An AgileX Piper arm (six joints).
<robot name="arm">
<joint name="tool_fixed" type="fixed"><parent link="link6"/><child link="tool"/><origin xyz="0 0 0" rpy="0 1.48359 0"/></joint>
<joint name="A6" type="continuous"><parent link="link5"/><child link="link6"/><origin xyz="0.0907 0 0.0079"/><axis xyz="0.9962 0 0.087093"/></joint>
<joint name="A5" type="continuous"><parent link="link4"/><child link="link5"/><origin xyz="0 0 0"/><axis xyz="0 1 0"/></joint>
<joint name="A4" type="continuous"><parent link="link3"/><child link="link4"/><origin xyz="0.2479 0 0.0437"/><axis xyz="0.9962 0 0.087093"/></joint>
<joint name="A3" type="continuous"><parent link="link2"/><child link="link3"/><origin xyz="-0.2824 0 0.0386"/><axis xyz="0 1 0"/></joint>
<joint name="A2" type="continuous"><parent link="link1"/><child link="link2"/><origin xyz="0 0 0"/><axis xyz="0 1 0"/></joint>
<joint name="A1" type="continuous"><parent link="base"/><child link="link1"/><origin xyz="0 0 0.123"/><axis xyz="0 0 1"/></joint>
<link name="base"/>
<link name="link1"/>
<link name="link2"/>
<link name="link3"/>
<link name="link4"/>
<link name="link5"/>
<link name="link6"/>
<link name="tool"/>
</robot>
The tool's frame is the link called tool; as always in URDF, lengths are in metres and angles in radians. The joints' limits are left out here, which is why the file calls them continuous.
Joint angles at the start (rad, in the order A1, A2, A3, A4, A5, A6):
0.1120 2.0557 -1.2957 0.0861 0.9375 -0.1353
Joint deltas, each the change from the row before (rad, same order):
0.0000 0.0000 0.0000 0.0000 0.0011 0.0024
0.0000 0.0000 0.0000 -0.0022 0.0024 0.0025
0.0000 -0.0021 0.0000 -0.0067 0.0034 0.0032
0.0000 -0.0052 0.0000 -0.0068 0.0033 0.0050
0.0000 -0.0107 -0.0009 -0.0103 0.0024 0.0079
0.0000 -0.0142 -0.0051 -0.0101 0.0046 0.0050
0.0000 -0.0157 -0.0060 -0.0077 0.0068 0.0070
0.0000 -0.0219 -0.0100 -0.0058 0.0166 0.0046
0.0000 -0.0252 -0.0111 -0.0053 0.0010 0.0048
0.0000 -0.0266 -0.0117 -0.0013 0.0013 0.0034
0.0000 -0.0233 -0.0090 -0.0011 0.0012 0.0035
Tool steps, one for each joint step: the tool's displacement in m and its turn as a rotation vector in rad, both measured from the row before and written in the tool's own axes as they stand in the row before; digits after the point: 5 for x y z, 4 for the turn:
0.00010 0.00001 0.00000 -0.0001 0.0011 0.0024
0.00024 -0.00013 0.00000 0.0014 0.0026 0.0012
0.00040 -0.00039 -0.00078 0.0051 0.0020 -0.0009
0.00045 -0.00033 -0.00193 0.0055 -0.0012 0.0007
0.00033 -0.00049 -0.00415 0.0090 -0.0082 0.0013
-0.00029 -0.00045 -0.00637 0.0092 -0.0137 -0.0017
-0.00024 -0.00029 -0.00714 0.0073 -0.0142 0.0018
0.00002 -0.00004 -0.01034 0.0056 -0.0148 0.0003
-0.00136 -0.00014 -0.01188 0.0071 -0.0348 0.0008
-0.00145 0.00012 -0.01261 0.0038 -0.0368 0.0017
-0.00106 0.00011 -0.01082 0.0031 -0.0309 0.0021

